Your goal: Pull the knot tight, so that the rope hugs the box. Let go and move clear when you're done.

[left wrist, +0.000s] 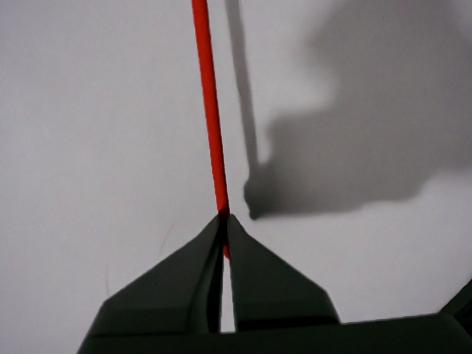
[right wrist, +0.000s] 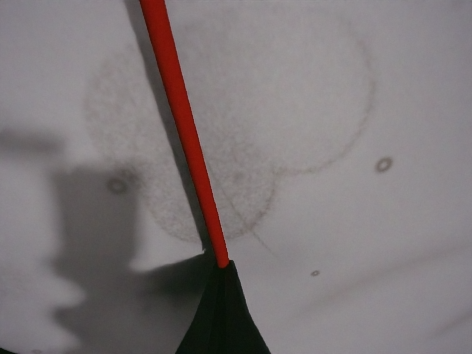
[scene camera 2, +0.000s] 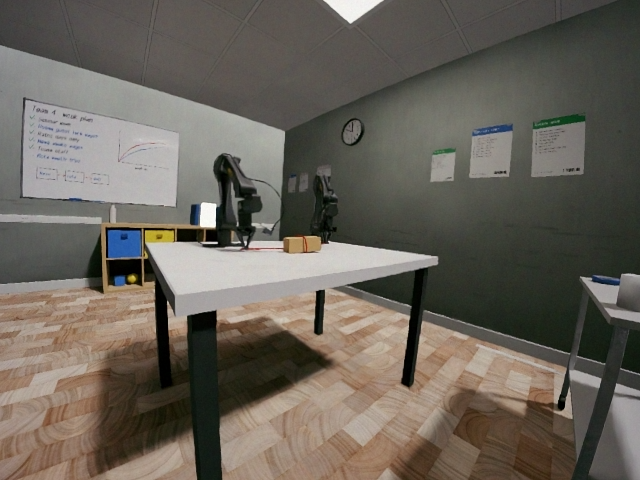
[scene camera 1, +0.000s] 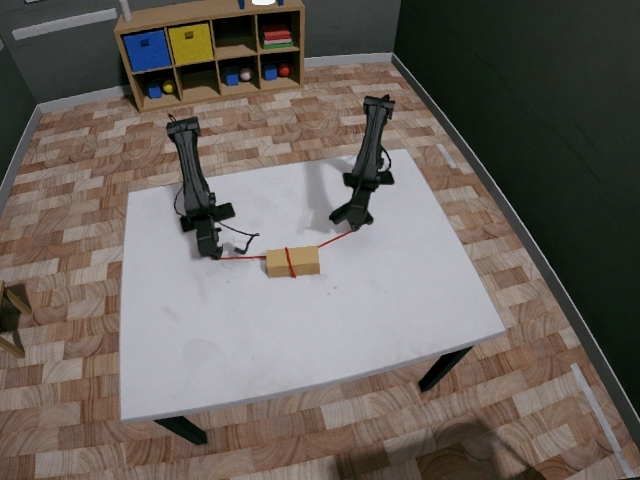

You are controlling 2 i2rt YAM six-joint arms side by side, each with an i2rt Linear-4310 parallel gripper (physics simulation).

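Note:
The tan box (scene camera 1: pixel 305 258) (scene camera 2: pixel 294 245) lies on the white table. The red rope (scene camera 1: pixel 290 262) (scene camera 2: pixel 305 243) (left wrist: pixel 211 110) (right wrist: pixel 182 120) runs over the box's top and down its front face, lying close against it. Its two ends run straight out from behind the box to either side. The knot is hidden behind the box. My left gripper (scene camera 1: pixel 355 227) (left wrist: pixel 225 223) is shut on the rope's end at the right in scene camera 1, a little above the table. My right gripper (scene camera 1: pixel 219 256) (scene camera 2: pixel 245 249) (right wrist: pixel 226 267) is shut on the other end at the left, close above the table.
The white table (scene camera 1: pixel 310 341) (scene camera 2: pixel 289 273) carries the box between both arms. A cube shelf (scene camera 1: pixel 217 60) stands behind it on the floor. A small side table (scene camera 2: pixel 602 299) stands at the right in scene camera 2.

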